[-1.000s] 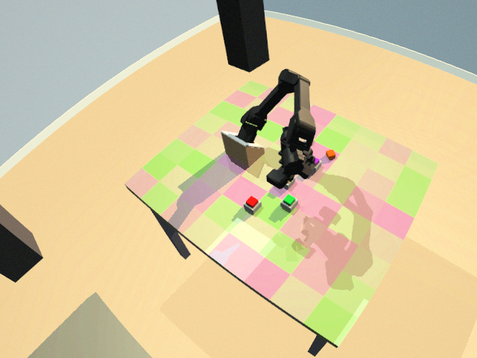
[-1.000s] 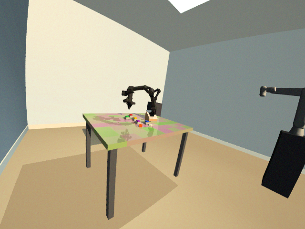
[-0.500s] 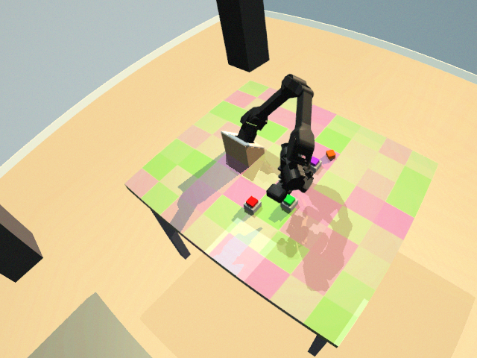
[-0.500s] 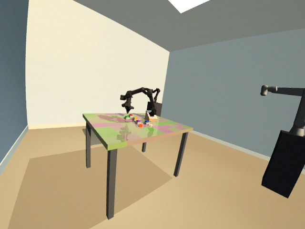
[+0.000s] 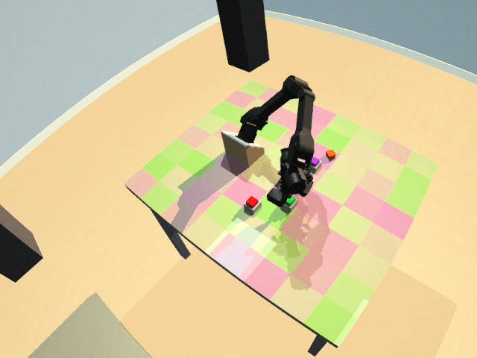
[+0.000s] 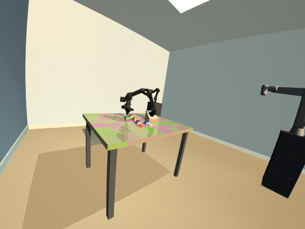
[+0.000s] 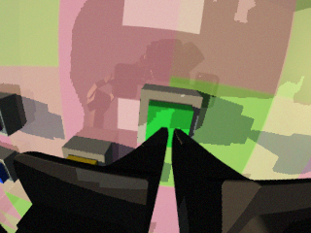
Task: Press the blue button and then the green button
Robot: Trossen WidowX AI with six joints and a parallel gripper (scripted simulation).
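Right now the green button is 2 cm below my gripper tip. Round my gripper tip: yellow button (8 cm to the left, 8 cm behind, 2 cm below); purple button (21 cm to the left, 4 cm behind, 2 cm below); red button (10 cm behind, 9 cm to the right, 2 cm below).
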